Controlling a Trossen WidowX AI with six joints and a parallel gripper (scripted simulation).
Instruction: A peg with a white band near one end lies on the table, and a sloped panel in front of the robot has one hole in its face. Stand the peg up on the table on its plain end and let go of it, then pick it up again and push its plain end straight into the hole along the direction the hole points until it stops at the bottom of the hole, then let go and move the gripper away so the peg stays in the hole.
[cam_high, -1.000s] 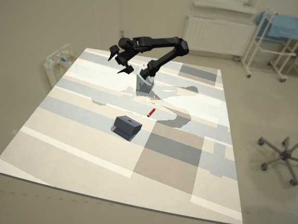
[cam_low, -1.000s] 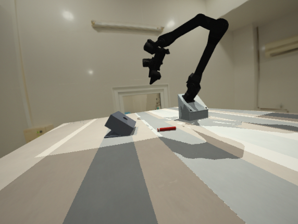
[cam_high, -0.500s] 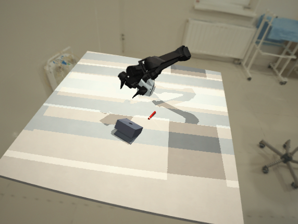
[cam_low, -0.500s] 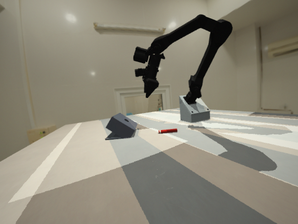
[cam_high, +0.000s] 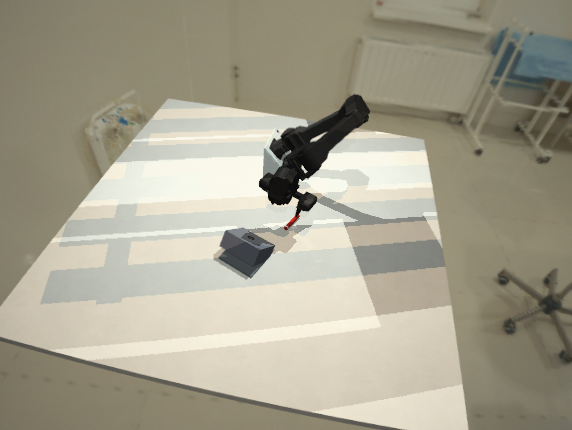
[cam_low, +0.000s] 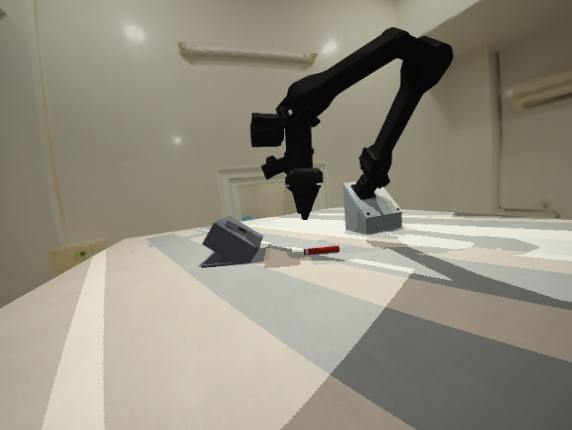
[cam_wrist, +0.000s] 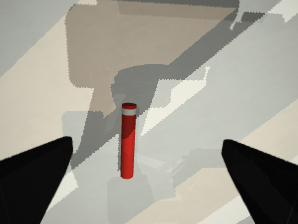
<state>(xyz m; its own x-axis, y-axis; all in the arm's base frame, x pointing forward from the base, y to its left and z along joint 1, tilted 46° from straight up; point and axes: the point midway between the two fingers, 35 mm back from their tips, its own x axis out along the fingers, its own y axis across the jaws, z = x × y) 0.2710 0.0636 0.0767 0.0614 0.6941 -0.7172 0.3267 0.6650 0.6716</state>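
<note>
Now: gripper tip 8 cm above the red peg, 2 cm to the right of it and 1 cm past it. Also, from my gripper tip: dark sloped panel: 14 cm ahead, 8 cm to the right, 5 cm below.
</note>
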